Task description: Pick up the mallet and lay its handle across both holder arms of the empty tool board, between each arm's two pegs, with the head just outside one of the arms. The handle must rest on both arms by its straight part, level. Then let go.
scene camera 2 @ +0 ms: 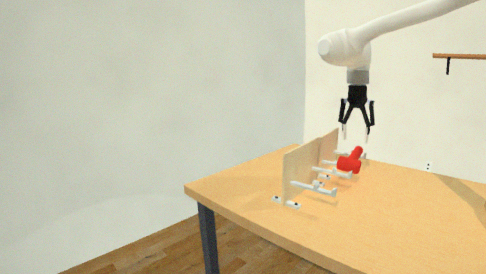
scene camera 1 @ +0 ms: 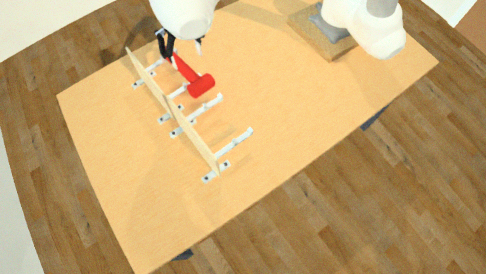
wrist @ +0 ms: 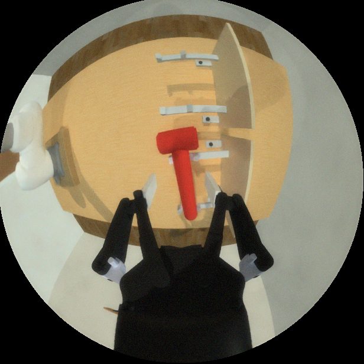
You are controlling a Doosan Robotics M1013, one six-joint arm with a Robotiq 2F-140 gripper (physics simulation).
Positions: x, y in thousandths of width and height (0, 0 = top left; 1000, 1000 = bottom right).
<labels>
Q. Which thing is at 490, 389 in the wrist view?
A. A red mallet.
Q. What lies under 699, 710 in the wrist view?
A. My gripper.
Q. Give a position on a tool board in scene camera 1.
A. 384, 454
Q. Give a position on a tool board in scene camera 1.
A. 301, 283
</labels>
